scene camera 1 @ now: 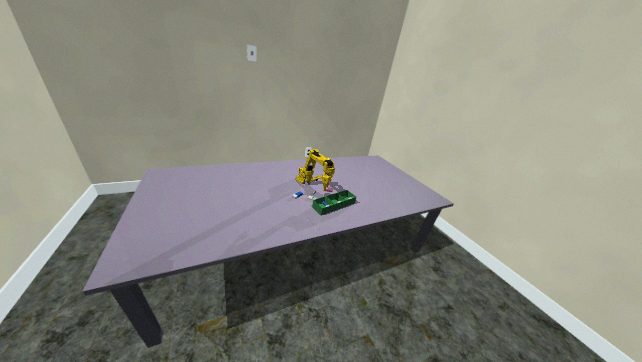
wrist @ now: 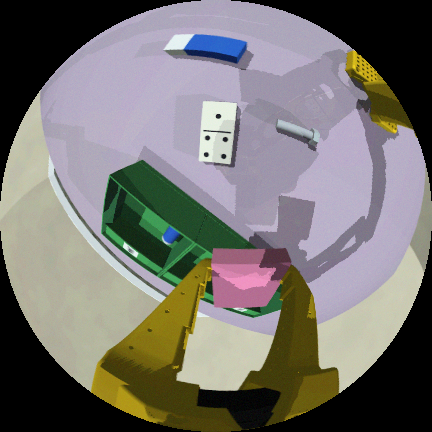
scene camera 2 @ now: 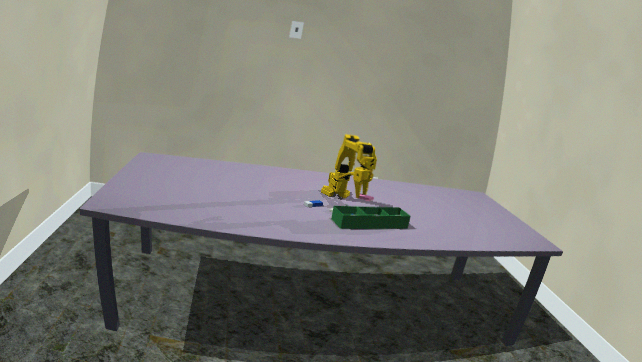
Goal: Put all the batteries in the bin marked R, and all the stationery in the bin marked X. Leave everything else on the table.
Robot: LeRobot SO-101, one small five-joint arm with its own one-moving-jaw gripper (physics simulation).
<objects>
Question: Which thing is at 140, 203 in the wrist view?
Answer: A green three-compartment bin.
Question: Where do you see a green three-compartment bin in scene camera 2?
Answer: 364, 217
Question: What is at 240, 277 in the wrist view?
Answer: A pink sticky-note pad.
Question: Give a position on a white domino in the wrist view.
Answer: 217, 119
</objects>
